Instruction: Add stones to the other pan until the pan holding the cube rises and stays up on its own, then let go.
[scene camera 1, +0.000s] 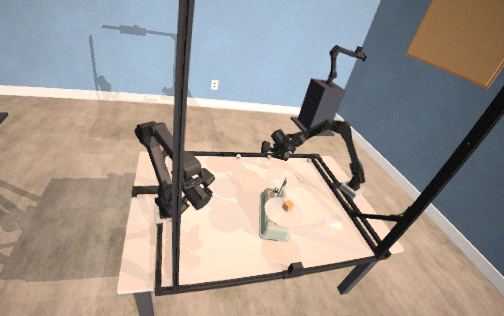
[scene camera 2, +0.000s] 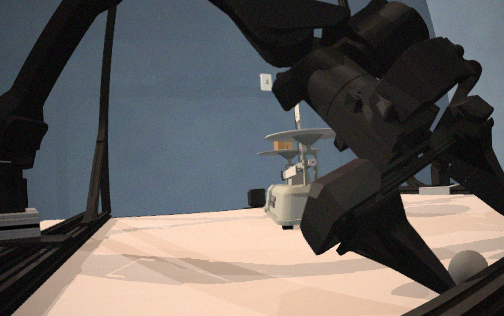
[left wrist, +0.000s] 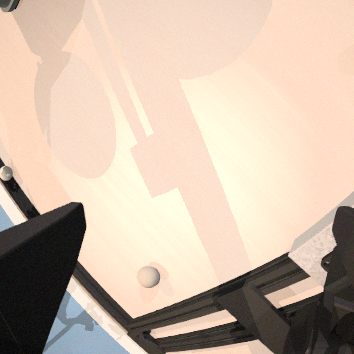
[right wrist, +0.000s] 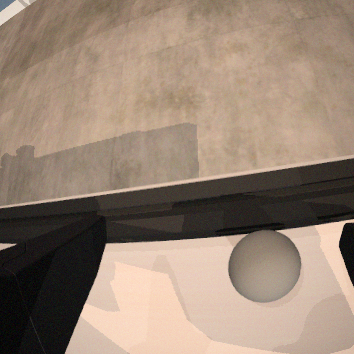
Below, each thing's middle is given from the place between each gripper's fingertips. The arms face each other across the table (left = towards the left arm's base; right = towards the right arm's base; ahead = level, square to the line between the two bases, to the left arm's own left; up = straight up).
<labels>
Now: the grey balance scale (scene camera 2: 285, 203) 60 mm behind my left hand and 350 mm to the right of it.
Now: right hand 44 cm past the grey balance scale, 15 cm to the right of it and 9 cm below it.
</labels>
